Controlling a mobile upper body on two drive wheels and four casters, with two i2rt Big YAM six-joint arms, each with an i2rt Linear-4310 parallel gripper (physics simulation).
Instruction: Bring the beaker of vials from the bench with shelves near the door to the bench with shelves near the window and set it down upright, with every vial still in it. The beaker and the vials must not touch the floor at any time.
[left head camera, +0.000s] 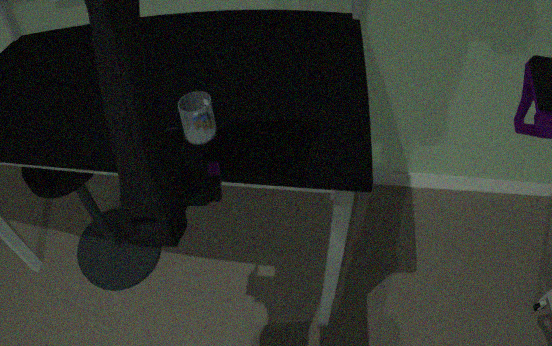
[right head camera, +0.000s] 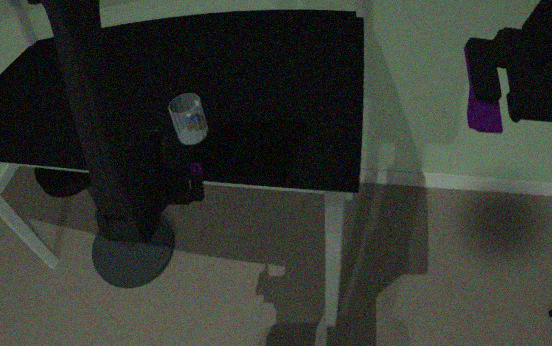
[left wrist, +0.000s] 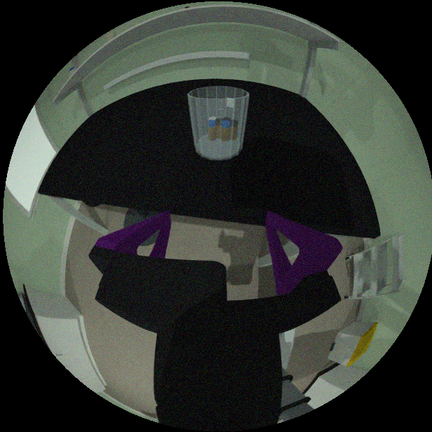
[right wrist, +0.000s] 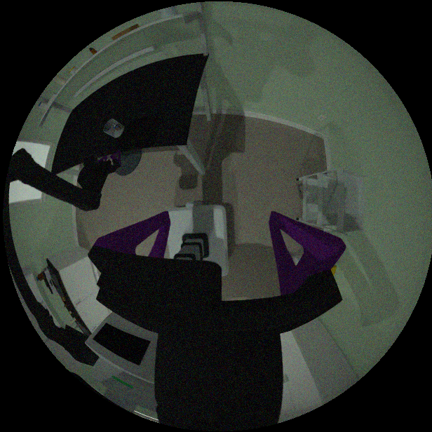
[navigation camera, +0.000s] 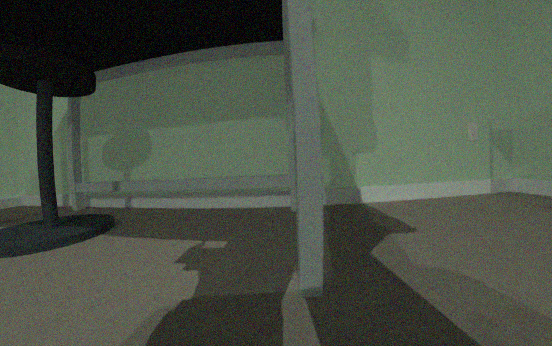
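Observation:
The clear beaker (left head camera: 197, 120) (right head camera: 189, 120) (left wrist: 218, 125) (right wrist: 114, 128) stands upright on the black bench top (left head camera: 290, 100) (right head camera: 285, 100) (left wrist: 150, 160) (right wrist: 150, 90). Several brown vials (left wrist: 223, 130) with blue, dark and pale caps stand inside it. My left gripper (left wrist: 217, 216) is open and empty at the bench's near edge, apart from the beaker; its purple fingertip shows below the beaker in both head views. My right gripper (right wrist: 219, 216) (right head camera: 504, 95) is open and empty, well to the right of the bench. Whether this bench is the window one, I cannot tell.
A shelf (left wrist: 215, 20) runs above the bench's back. A stool (left head camera: 120, 250) (right head camera: 132, 250) (navigation camera: 45, 150) stands under the bench's left part. A bench leg (left head camera: 340, 250) (right head camera: 334, 250) (navigation camera: 307, 150) stands at the right front. A pale bright panel (left wrist: 25, 165) is at the left.

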